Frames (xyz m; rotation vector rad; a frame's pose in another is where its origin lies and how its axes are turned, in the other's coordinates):
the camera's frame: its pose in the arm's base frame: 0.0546 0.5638 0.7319 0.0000 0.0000 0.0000
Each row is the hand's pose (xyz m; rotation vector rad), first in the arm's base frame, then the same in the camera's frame.
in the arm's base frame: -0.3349 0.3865 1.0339 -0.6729 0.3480 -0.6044
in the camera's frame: -0.3895 -0.1773 0.3020 -0.6729 0.3480 -0.6044
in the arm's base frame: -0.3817 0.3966 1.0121 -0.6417 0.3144 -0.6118
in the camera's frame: -0.4363 -0.1672 0.2802 -0.6417 0.3144 -0.6118
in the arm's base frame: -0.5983 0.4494 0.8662 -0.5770 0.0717 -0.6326
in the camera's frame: -0.6529 -0.1144 0.1343 -0.5770 0.0717 -0.6326
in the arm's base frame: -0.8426 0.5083 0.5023 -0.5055 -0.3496 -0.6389
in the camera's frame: -0.8972 -0.0555 -0.2296 -0.5055 -0.3496 -0.6389
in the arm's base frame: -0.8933 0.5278 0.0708 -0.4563 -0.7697 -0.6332
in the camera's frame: -0.9479 -0.0360 -0.6611 -0.4563 -0.7697 -0.6332
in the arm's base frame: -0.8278 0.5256 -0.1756 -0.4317 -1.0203 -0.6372
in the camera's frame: -0.8824 -0.0382 -0.9075 -0.4317 -1.0203 -0.6372
